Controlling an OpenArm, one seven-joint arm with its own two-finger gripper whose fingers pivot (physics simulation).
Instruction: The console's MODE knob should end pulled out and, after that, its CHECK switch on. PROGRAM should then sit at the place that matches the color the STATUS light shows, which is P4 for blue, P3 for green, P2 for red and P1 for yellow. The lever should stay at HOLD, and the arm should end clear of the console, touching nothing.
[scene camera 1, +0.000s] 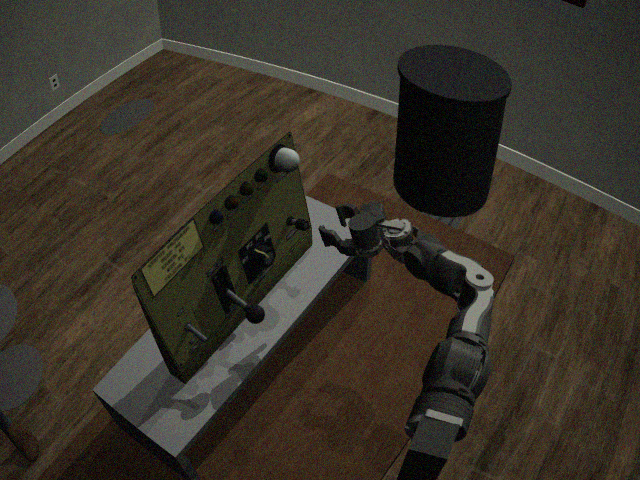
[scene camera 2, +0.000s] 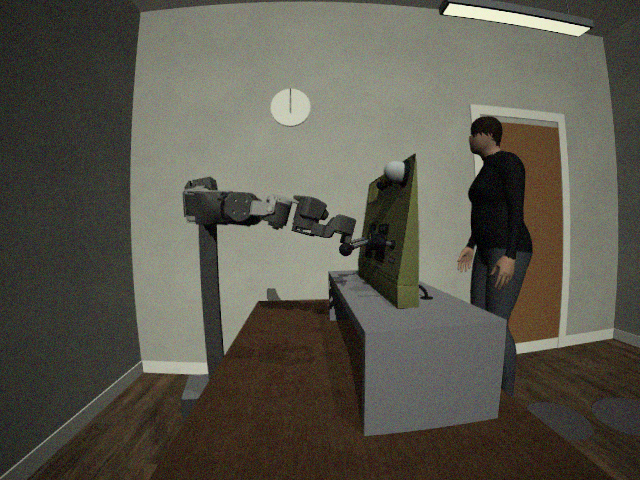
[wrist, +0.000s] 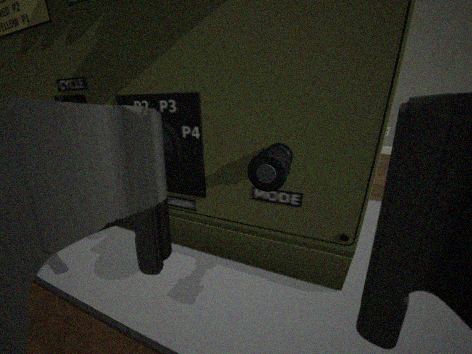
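Note:
My gripper (scene camera 1: 332, 219) (wrist: 254, 201) is part open and empty, apart from the console's right end; in scene camera 2 its fingers are partly hidden behind the lever ball. The MODE knob (scene camera 1: 299, 223) (scene camera 2: 378, 240) (wrist: 270, 167) stands out from the panel on a visible shaft, framed between the fingers in the wrist view. The PROGRAM knob (scene camera 1: 257, 259) has a yellow pointer; my left finger hides most of it in the wrist view, so its setting is unclear. The lever (scene camera 1: 240, 300) ends in a ball (scene camera 1: 254, 313) (scene camera 2: 345, 249). A toggle (scene camera 1: 197, 332) sits lower left, label unreadable. The white dome (scene camera 1: 286, 159) (scene camera 2: 394, 171) shows no clear colour.
The green console (scene camera 1: 191, 289) (scene camera 2: 408, 268) (wrist: 310, 100) stands on a grey plinth (scene camera 1: 149, 421) (scene camera 2: 429, 372). Small dark lamps run along its top, with a yellow chart (scene camera 1: 173, 256) at left. A black drum (scene camera 1: 448, 144) stands behind the arm. A person (scene camera 2: 498, 206) stands behind the console.

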